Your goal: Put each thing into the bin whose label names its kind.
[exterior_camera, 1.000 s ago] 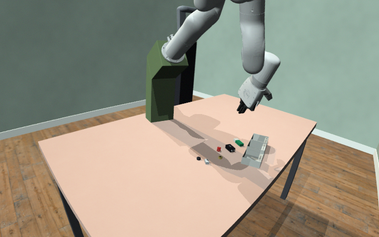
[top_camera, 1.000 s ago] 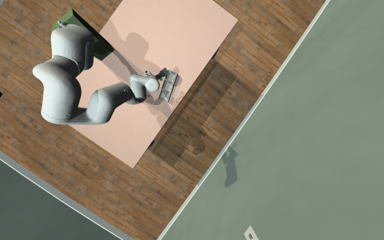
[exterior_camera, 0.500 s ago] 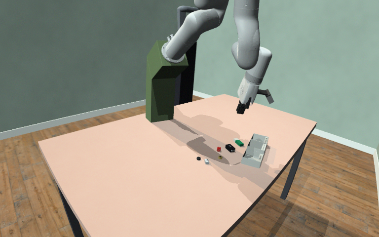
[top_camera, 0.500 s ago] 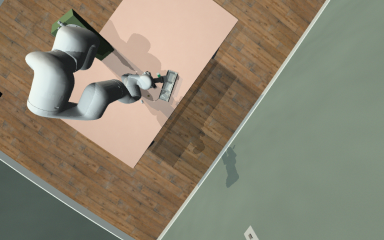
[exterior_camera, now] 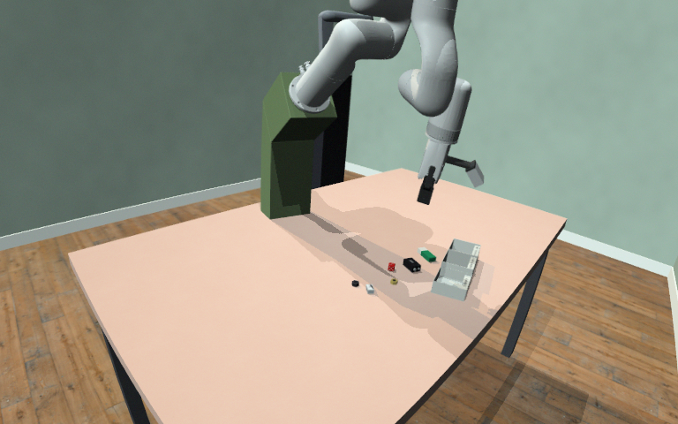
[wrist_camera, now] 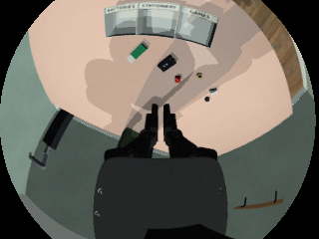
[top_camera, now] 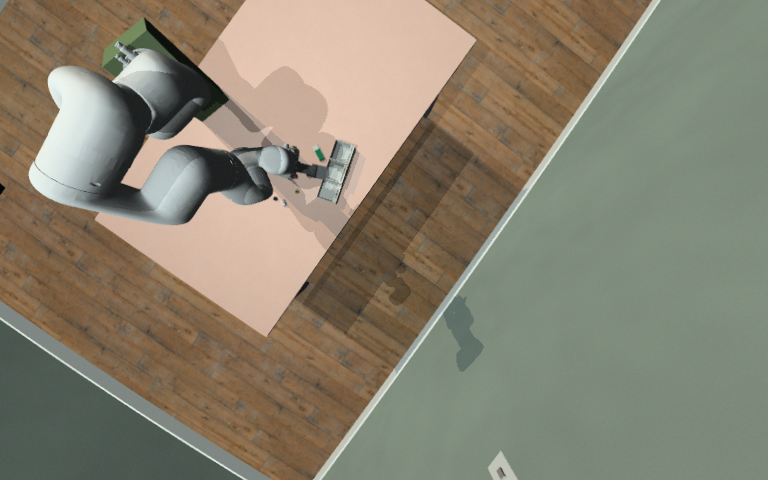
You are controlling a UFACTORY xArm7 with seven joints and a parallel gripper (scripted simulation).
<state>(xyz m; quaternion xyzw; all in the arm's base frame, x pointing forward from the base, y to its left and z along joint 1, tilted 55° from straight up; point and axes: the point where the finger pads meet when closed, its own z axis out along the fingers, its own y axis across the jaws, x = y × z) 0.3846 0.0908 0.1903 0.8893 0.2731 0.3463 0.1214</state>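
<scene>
My gripper is now 9 cm short of the three-part bin, 8 cm to the right of it and 19 cm above it. Round my hand: black block (1 cm to the left, 20 cm below); then yellow ring (1 cm ahead, 9 cm to the right, 21 cm below); then red die (4 cm behind, 4 cm to the right, 20 cm below).
</scene>
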